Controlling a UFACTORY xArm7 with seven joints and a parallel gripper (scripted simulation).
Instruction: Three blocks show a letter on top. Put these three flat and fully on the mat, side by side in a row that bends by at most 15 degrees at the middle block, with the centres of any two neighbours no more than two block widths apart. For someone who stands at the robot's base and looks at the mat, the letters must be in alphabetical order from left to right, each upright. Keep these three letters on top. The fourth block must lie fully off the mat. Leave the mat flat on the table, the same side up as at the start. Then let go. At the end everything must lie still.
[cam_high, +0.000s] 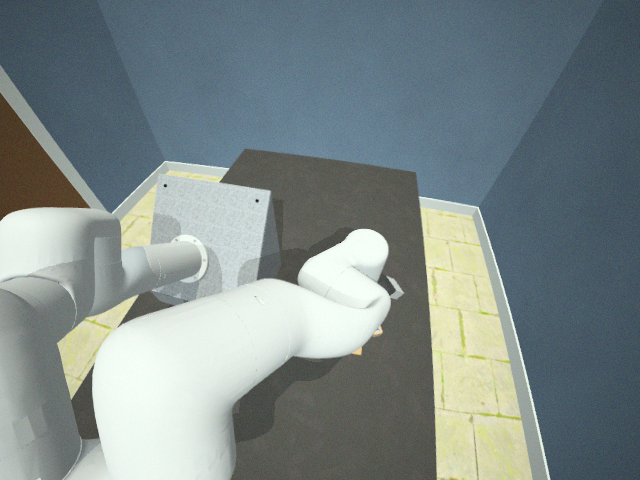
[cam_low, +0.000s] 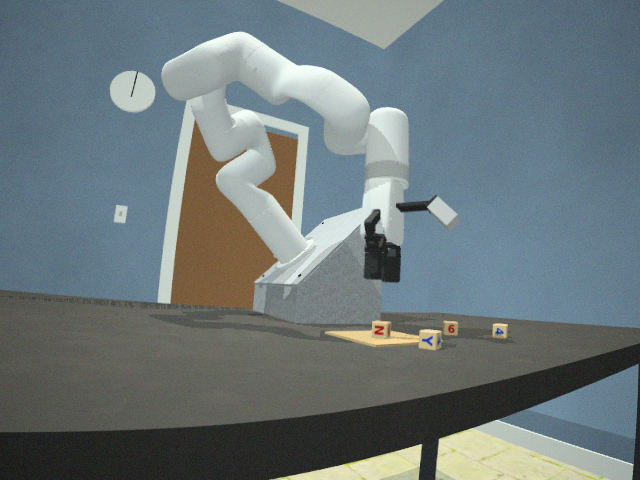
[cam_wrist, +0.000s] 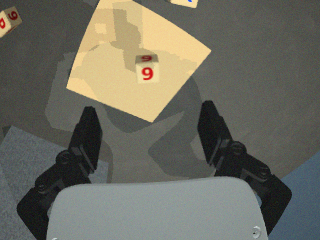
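Now: the tan mat 10 cm below my hand, 1 cm to the left of it and 1 cm behind it. The rest, counted from my hand: block: 24 cm to the left, 9 cm below, 8 cm ahead.
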